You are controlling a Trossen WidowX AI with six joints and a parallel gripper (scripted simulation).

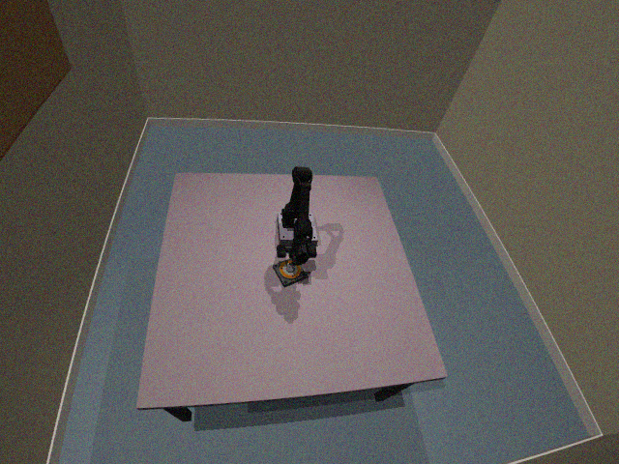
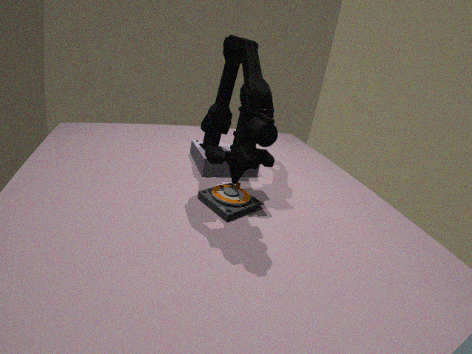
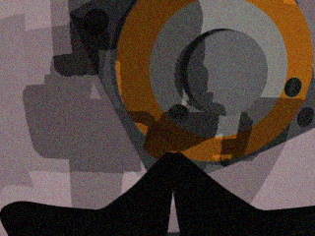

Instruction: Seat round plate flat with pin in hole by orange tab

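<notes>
Now: gripper tip 4 cm short of the dark grey square base, 3 cm to the left of it and 2 cm above it.
</notes>
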